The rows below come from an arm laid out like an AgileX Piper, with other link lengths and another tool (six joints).
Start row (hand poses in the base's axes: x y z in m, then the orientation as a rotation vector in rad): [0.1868 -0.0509 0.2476 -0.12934 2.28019 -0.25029]
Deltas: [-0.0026 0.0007 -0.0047 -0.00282 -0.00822 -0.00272]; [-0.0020 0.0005 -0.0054 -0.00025 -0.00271 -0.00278]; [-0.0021 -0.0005 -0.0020 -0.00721 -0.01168 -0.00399]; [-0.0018 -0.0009 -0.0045 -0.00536 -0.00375 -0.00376]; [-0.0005 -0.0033 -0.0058 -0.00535 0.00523 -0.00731]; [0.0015 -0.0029 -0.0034 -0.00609 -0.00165 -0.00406]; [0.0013 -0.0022 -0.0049 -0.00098 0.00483 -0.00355]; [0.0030 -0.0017 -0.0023 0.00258 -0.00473 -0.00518]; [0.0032 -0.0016 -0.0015 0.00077 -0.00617 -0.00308]
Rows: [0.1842 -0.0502 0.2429 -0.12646 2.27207 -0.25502]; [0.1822 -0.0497 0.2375 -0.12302 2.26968 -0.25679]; [0.1801 -0.0502 0.2355 -0.12047 2.25779 -0.26716]; [0.1783 -0.0511 0.2310 -0.11847 2.25391 -0.27524]; [0.1778 -0.0544 0.2252 -0.11392 2.25932 -0.28518]; [0.1793 -0.0573 0.2218 -0.11227 2.25742 -0.29423]; [0.1806 -0.0595 0.2169 -0.10961 2.26250 -0.29725]; [0.1836 -0.0612 0.2146 -0.10161 2.25873 -0.29703]; [0.1868 -0.0628 0.2131 -0.09670 2.25306 -0.29773]
